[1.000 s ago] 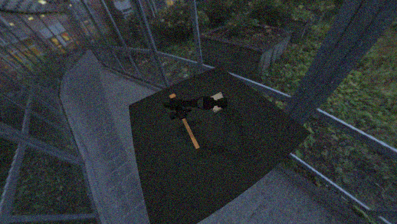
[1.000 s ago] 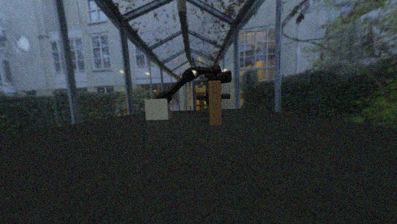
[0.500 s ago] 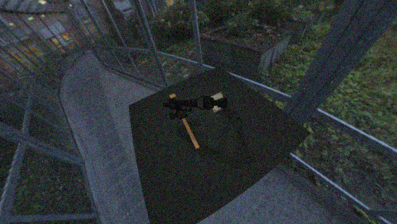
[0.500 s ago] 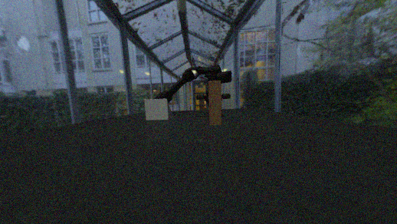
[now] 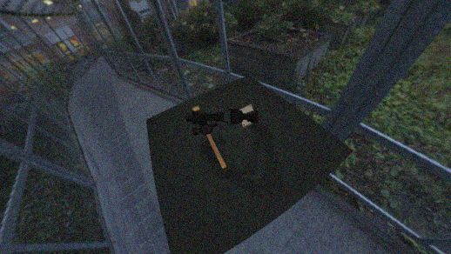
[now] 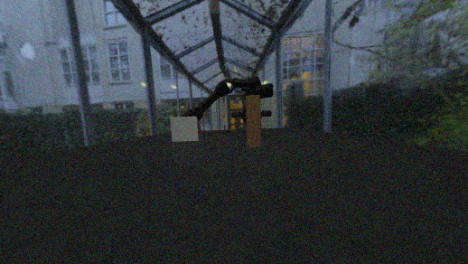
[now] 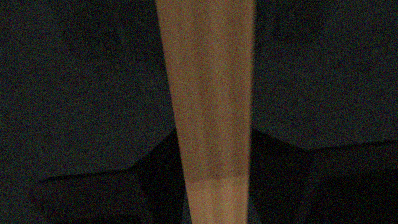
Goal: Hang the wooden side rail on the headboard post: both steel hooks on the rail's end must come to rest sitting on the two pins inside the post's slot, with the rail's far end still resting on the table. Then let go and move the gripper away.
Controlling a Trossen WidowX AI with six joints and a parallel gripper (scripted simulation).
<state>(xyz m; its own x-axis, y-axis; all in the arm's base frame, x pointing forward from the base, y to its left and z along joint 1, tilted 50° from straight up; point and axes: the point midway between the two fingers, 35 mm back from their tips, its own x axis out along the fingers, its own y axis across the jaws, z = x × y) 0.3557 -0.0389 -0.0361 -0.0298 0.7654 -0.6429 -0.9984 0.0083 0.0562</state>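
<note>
The headboard post is 16 cm to the right of my gripper tip and 4 cm above it.
</note>
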